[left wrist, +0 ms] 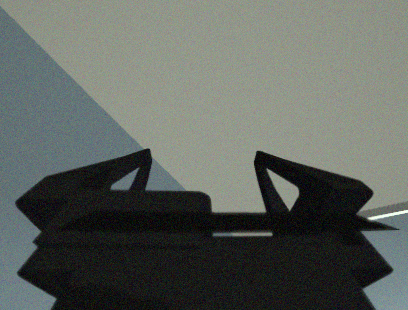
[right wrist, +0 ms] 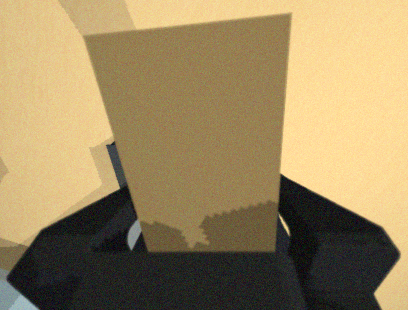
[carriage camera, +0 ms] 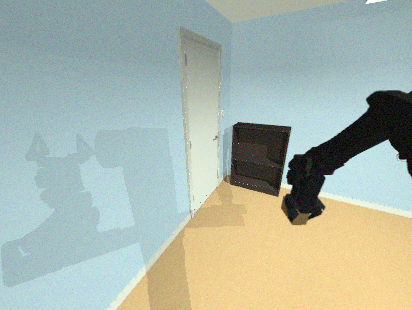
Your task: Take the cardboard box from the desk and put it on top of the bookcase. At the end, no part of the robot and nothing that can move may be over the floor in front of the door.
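Places are measured from the left arm's base along level axes (x ahead, y left, z up), in millimetres.
Where they show: left gripper, fingertip midpoint: (left wrist: 203, 155); right gripper, fingertip midpoint: (carriage camera: 296, 220).
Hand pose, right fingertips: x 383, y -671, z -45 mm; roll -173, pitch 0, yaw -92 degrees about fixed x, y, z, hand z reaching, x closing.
After its pixels a point has its place.
The cardboard box (carriage camera: 300, 217) {x 366, y -669, z -15 mm} (right wrist: 200, 125) {x 430, y -674, z 9 mm} is held between the fingers of my right gripper (carriage camera: 303, 211) (right wrist: 212, 168) {x 383, y -671, z -45 mm}, which is shut on it above the floor. In the carriage camera the box shows small at the lower end of the arm, right of and nearer than the bookcase. The dark bookcase (carriage camera: 262, 127) {x 2288, y -1224, z -180 mm} stands in the corner at the back, with its top board in view. The pale door (carriage camera: 204, 120) {x 2034, y -382, z -7 mm} is in the wall to the left of the bookcase. My left gripper (left wrist: 203, 155) {x 47, y -1, z 432 mm} is open and empty, with ceiling and wall beyond it. The desk does not show.
A blue wall (carriage camera: 100, 75) {x 1013, y 232, z 470 mm} runs along the left to the door, and another blue wall (carriage camera: 320, 65) {x 2238, y -1841, z 596 mm} stands behind the bookcase. Tan floor (carriage camera: 240, 270) {x 970, y -673, z -1241 mm} lies in front of them, edged by a white baseboard (carriage camera: 350, 202) {x 1850, y -2483, z -1221 mm}. Shadows of the robot fall on the left wall and floor.
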